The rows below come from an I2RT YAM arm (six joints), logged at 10 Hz.
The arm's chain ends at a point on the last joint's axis. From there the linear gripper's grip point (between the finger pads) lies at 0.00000 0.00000 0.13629 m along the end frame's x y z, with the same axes.
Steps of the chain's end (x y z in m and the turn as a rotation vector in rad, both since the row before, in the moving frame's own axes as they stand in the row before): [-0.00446 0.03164 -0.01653 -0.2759 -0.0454 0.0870]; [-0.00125 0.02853 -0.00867 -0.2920 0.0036 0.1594]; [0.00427 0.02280 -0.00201 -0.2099 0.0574 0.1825]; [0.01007 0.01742 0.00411 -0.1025 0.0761 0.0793]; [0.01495 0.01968 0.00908 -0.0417 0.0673 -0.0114]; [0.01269 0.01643 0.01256 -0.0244 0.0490 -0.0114]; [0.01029 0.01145 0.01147 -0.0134 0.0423 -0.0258]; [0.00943 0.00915 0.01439 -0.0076 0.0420 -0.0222]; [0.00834 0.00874 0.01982 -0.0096 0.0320 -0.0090]
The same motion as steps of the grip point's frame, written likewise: [-0.01218 0.06844 -0.02182 -0.2759 -0.0454 0.0870]; [-0.00391 0.06764 -0.01443 -0.2920 0.0036 0.1594]; [0.00940 0.05173 -0.00522 -0.2099 0.0574 0.1825]; [0.01985 0.03175 0.00300 -0.1025 0.0761 0.0793]; [0.02414 0.02530 0.00865 -0.0417 0.0673 -0.0114]; [0.01938 0.01972 0.01236 -0.0244 0.0490 -0.0114]; [0.01608 0.01320 0.01134 -0.0134 0.0423 -0.0258]; [0.01516 0.01012 0.01427 -0.0076 0.0420 -0.0222]; [0.01271 0.01003 0.01974 -0.0096 0.0320 -0.0090]
